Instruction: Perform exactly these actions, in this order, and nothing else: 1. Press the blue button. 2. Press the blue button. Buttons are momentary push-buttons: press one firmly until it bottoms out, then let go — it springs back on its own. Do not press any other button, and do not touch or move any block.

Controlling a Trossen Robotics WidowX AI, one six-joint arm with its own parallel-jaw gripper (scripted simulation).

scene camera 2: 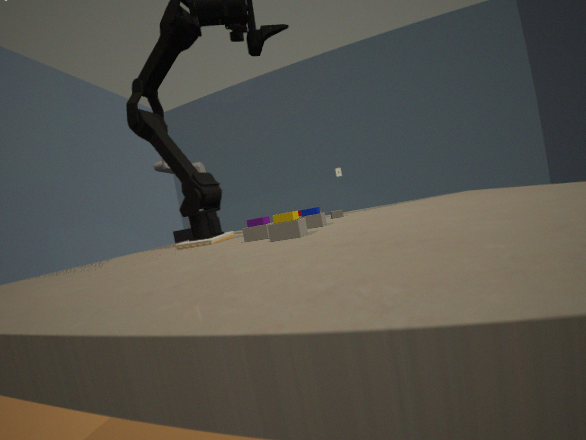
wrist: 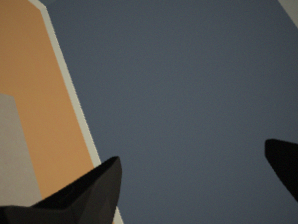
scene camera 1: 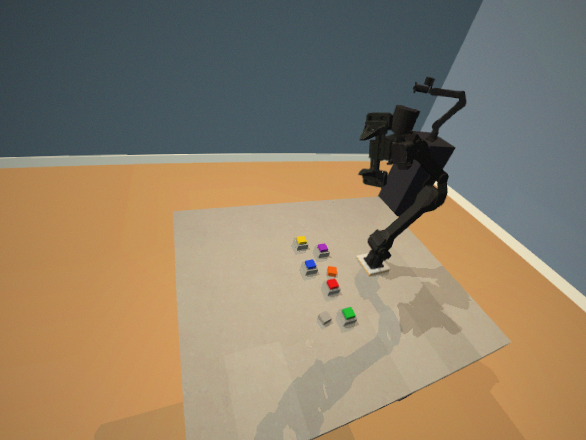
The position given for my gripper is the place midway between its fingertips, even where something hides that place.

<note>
My gripper [scene camera 1: 360, 157] is open, holding nothing.
My gripper also shows in the wrist view [wrist: 191, 155].
</note>
